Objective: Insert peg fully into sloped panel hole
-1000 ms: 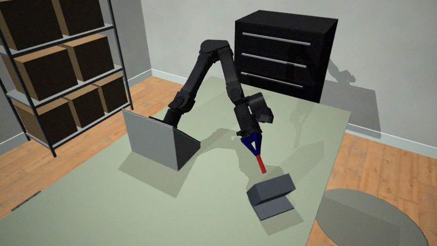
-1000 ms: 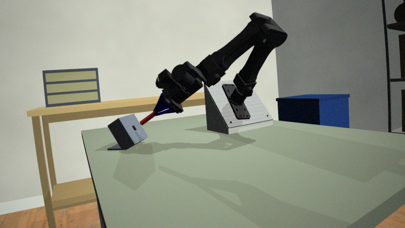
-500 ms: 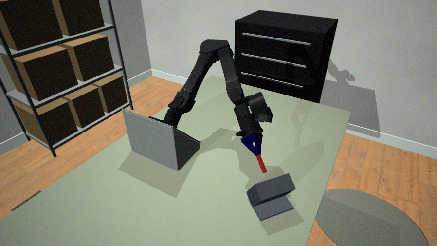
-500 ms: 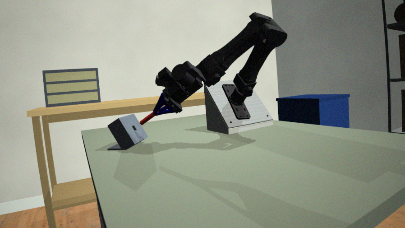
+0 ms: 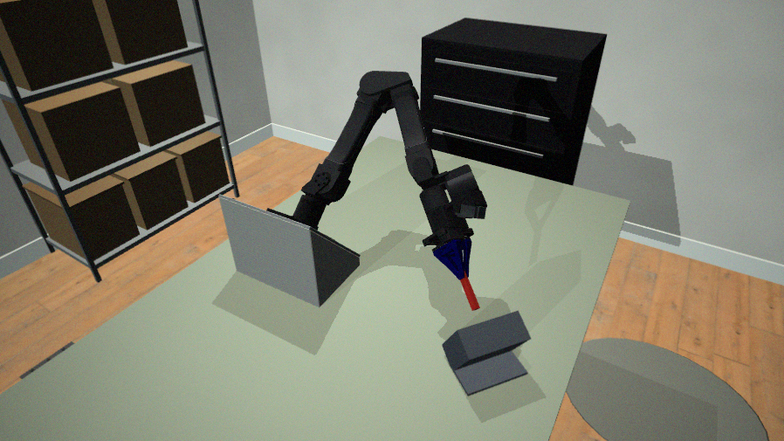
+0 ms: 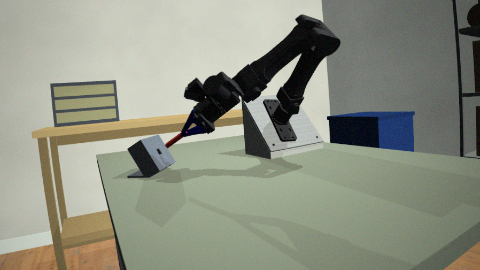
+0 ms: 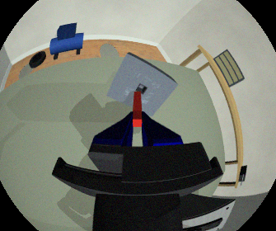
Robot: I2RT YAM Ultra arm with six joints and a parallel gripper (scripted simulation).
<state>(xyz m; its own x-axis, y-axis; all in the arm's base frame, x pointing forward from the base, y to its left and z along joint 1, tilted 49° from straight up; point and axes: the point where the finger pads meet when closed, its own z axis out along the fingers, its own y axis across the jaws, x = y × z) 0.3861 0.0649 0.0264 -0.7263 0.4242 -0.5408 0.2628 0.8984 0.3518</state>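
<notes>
The peg is 20 mm ahead of my hand, 20 mm to the right of it and 20 mm below it.
</notes>
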